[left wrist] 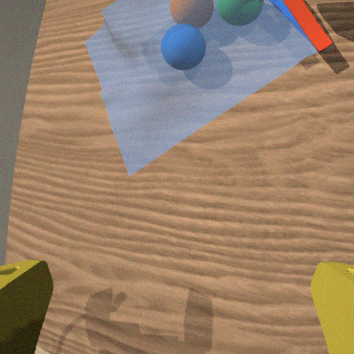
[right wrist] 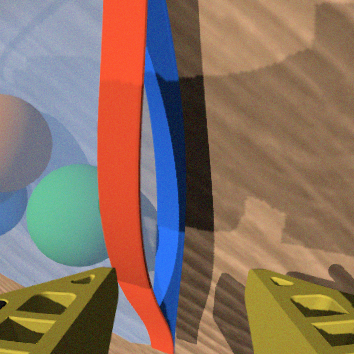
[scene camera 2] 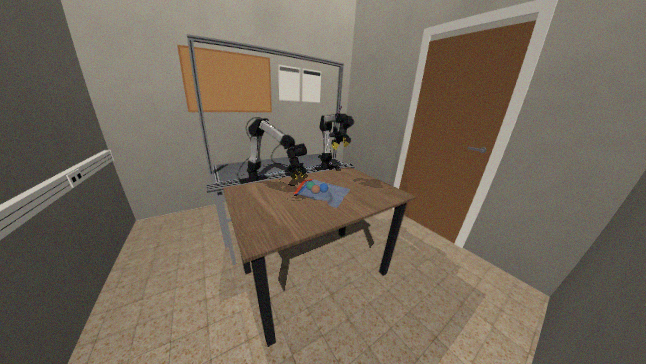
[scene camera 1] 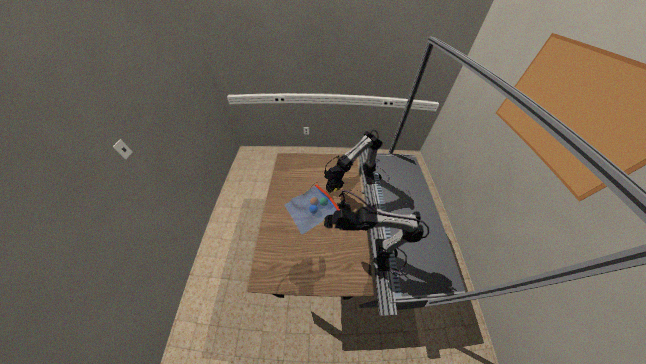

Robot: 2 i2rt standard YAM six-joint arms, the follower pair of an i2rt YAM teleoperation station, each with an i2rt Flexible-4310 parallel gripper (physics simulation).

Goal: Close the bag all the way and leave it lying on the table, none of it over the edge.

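The translucent blue bag [scene camera 1: 301, 221] [scene camera 2: 338, 196] [left wrist: 145, 115] [right wrist: 65, 40] lies flat on the table, inside its edges. Its mouth has a red strip [scene camera 1: 327, 197] [left wrist: 310, 26] [right wrist: 120, 150] and a blue strip [right wrist: 169, 165]. In the right wrist view the strips stand apart along the middle and come together near the bottom. My right gripper [scene camera 1: 334, 189] [scene camera 2: 298, 176] [right wrist: 181, 280] is open and empty above the mouth, one finger to each side of the strips in its wrist view. My left gripper [scene camera 1: 329, 221] [scene camera 2: 341, 144] [left wrist: 182, 276] is open and empty, high above the table beside the bag.
An orange ball [scene camera 1: 314, 201] [scene camera 2: 315, 189] [left wrist: 191, 9] [right wrist: 20, 142], a green ball [scene camera 1: 324, 201] [scene camera 2: 310, 185] [left wrist: 240, 7] [right wrist: 70, 215] and a blue ball [scene camera 1: 313, 209] [scene camera 2: 324, 188] [left wrist: 183, 46] show at the bag, near its mouth. The wooden table [scene camera 1: 320, 265] [scene camera 2: 280, 215] has both arms along one side.
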